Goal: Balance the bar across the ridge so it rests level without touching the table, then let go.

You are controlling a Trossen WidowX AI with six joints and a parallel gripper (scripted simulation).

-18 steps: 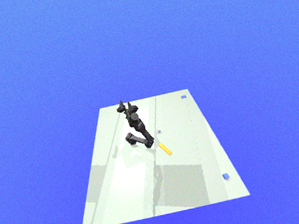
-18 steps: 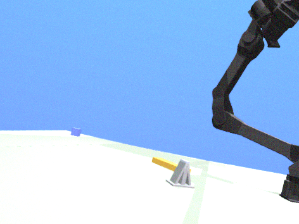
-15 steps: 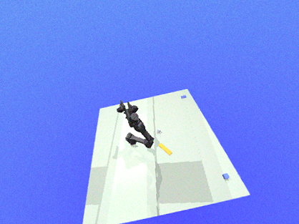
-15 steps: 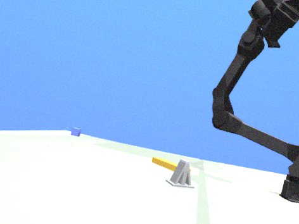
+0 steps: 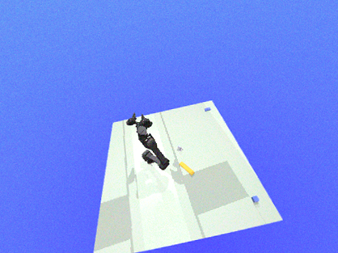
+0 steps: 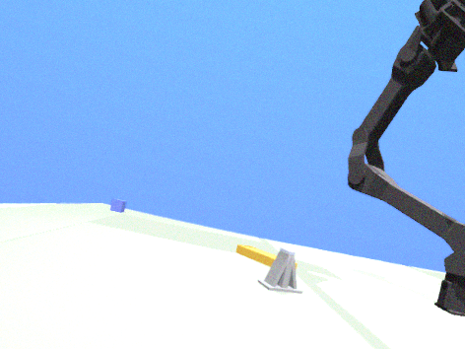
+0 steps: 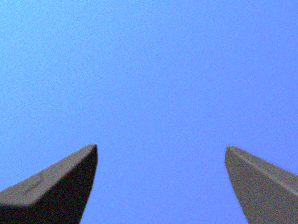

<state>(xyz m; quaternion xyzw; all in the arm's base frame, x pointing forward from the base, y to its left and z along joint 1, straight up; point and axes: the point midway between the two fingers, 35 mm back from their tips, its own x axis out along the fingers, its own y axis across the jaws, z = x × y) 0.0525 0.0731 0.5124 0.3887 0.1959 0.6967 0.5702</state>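
Right now the yellow bar is 27 cm ahead of my gripper tip, 26 cm to the right of it and 52 cm below it.
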